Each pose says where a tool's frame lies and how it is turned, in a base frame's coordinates. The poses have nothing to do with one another.
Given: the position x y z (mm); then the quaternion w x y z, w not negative.
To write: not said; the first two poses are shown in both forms.
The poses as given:
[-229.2, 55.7, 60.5, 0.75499, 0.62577, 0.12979, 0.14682]
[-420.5, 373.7, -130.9, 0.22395, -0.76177, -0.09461, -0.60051]
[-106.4, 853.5, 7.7, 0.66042, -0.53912, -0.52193, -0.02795]
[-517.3, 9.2, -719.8, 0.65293, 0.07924, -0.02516, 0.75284]
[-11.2, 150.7, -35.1, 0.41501, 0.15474, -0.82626, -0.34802]
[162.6, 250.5, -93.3, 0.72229, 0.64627, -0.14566, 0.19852]
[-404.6, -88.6, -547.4, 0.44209, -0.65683, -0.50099, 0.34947]
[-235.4, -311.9, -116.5, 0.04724, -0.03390, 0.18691, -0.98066]
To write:
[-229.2, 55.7, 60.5, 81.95, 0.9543, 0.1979, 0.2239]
[-420.5, 373.7, -130.9, 154.12, -0.7816, -0.0971, -0.6162]
[-106.4, 853.5, 7.7, 97.34, -0.7180, -0.6951, -0.0372]
[-517.3, 9.2, -719.8, 98.47, 0.1046, -0.0332, 0.9940]
[-11.2, 150.7, -35.1, 130.96, 0.1701, -0.9082, -0.3825]
[162.6, 250.5, -93.3, 87.51, 0.9345, -0.2106, 0.2871]
[-404.6, -88.6, -547.4, 127.53, -0.7323, -0.5585, 0.3896]
[-235.4, -311.9, -116.5, 174.58, -0.0339, 0.1871, -0.9818]

